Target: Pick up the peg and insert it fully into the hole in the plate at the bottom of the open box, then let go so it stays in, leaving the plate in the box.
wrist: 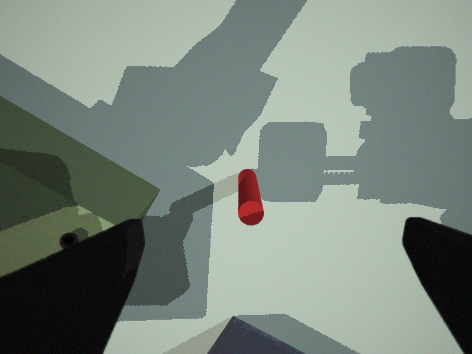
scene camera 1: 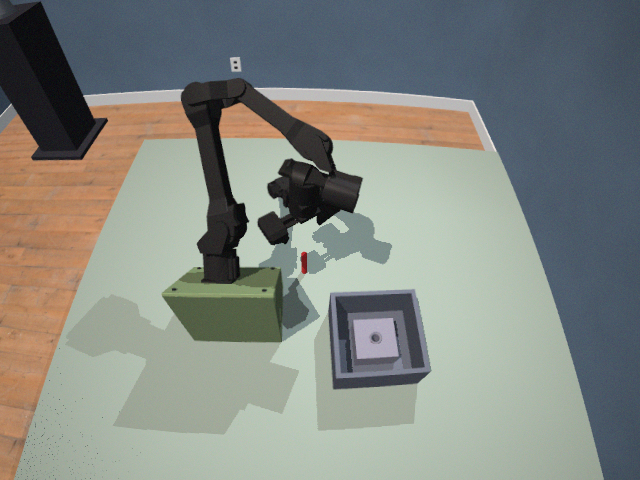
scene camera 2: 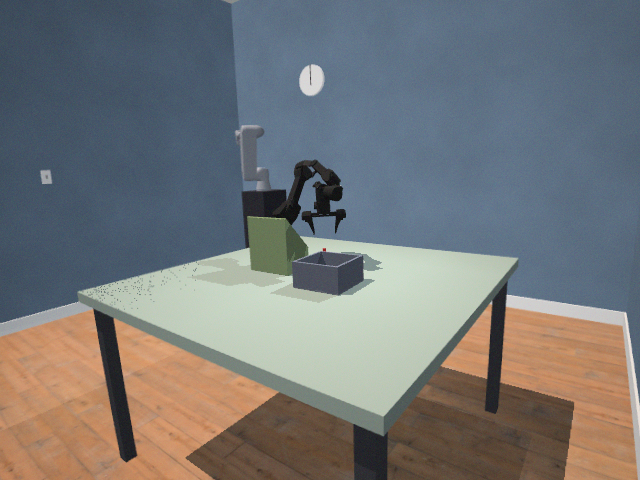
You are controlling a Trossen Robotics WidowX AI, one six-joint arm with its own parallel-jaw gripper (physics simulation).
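Seen in the pictures: gripper, between the fingertips: (wrist: pixel 271 230) (scene camera 1: pixel 301 233) (scene camera 2: pixel 324 233); arm's base, origin of its link: (scene camera 1: pixel 221 279) (scene camera 2: pixel 275 231).
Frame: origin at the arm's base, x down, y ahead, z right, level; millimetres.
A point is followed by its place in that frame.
Observation:
The red peg (scene camera 1: pixel 303 262) @(z -121, x 109, y 158 mm) (scene camera 2: pixel 324 250) @(z -124, x 90, y 164 mm) (wrist: pixel 250 197) @(z -133, x 89, y 155 mm) stands upright on the table; in scene camera 2 its top shows above the box's back edge. My gripper (scene camera 2: pixel 324 233) @(z -144, x 22, y 153 mm) (wrist: pixel 271 230) @(z -144, x 22, y 153 mm) is open and empty, high above the peg. In the wrist view the peg shows between the two dark fingers, a little left of midway. The open grey-blue box (scene camera 1: pixel 379 381) @(z 159, x 112, y 337 mm) (scene camera 2: pixel 315 277) @(z 158, x 111, y 343 mm) (wrist: pixel 250 341) @(z -23, x 142, y 241 mm) stands apart from the peg, nearer the front right in scene camera 1. The pale square plate (scene camera 1: pixel 364 349) @(z 92, x 105, y 304 mm) lies inside it with its round hole facing up. The plate is hidden in scene camera 2.
The green block (scene camera 1: pixel 237 320) @(z 72, x 36, y 41 mm) (scene camera 2: pixel 267 245) @(z 74, x 46, y 21 mm) (wrist: pixel 100 172) @(z -76, x 132, y 71 mm) under the arm's base stands left of the peg and box. The pale green table (scene camera 1: pixel 491 310) @(z -39, x 163, y 646 mm) (scene camera 2: pixel 248 315) @(z 440, x 163, y 311 mm) carries them. A black pedestal (scene camera 1: pixel 43 77) (scene camera 2: pixel 258 204) stands on the floor beyond, bearing a pale arm (scene camera 2: pixel 249 155).

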